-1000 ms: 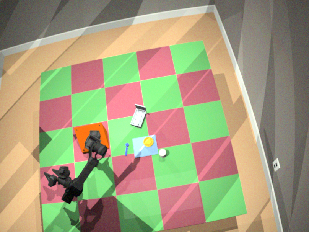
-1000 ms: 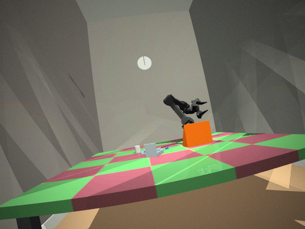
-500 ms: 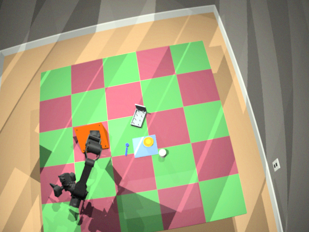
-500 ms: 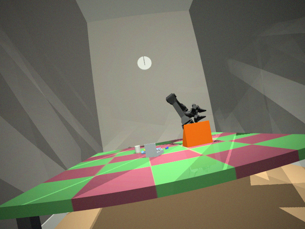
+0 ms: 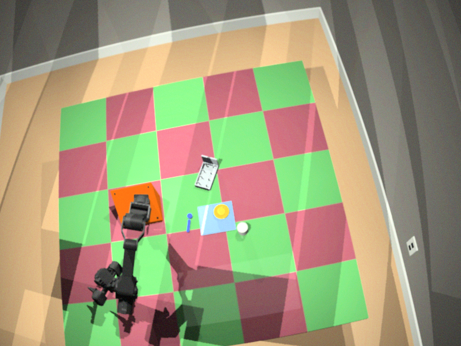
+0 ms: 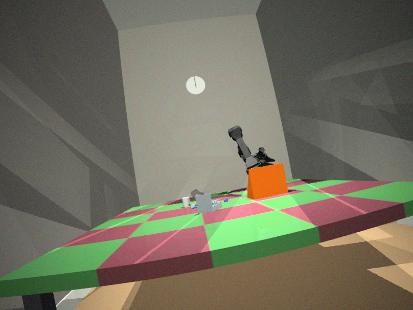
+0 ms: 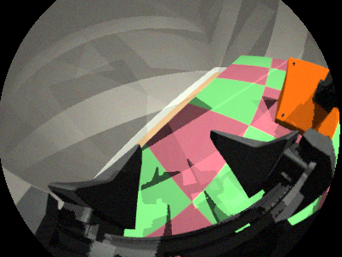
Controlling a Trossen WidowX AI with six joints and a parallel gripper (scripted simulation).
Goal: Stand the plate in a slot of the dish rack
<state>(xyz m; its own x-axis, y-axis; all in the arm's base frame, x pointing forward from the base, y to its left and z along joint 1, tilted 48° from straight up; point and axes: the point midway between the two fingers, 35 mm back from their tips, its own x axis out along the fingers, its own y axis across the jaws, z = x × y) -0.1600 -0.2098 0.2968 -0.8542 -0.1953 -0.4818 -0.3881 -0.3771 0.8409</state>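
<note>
Now: gripper tip 520 mm short of the yellow plate, 310 mm to the right of it and 140 mm above it. Round my gripper tip: blue spoon: 370 mm ahead, 280 mm to the left, 150 mm below; light blue mat: 490 mm ahead, 290 mm to the left, 150 mm below; white cup: 600 mm ahead, 230 mm to the left, 130 mm below.
</note>
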